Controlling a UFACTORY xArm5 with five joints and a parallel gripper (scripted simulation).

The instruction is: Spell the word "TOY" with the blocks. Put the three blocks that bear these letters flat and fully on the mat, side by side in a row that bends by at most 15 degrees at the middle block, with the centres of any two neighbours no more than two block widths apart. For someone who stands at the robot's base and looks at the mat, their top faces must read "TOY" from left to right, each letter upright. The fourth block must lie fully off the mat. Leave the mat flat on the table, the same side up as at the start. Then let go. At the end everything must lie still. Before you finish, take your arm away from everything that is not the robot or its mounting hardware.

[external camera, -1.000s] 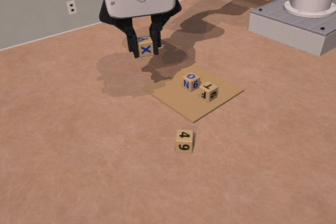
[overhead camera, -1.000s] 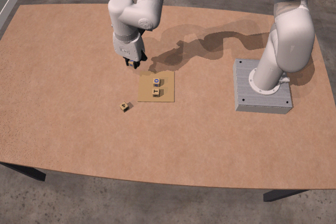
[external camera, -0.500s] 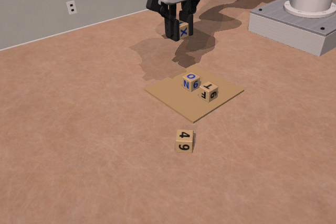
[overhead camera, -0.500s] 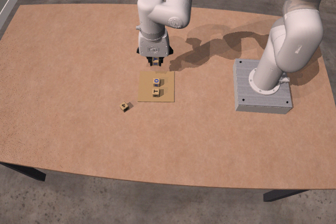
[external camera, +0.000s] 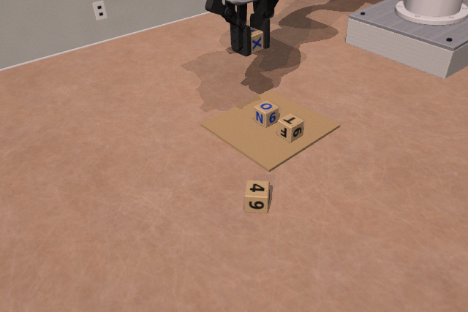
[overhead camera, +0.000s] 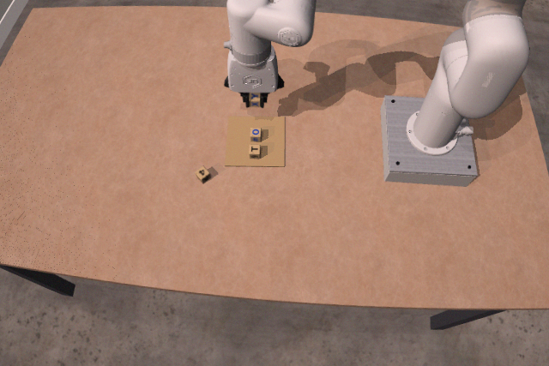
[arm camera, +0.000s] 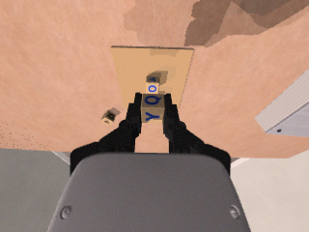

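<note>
Right now the O block is 3 cm to the left of my hand and 11 cm below it. From my hand the other things lie so: tan mat (4 cm to the left, 12 cm below); T block (8 cm to the left, 11 cm below).
</note>
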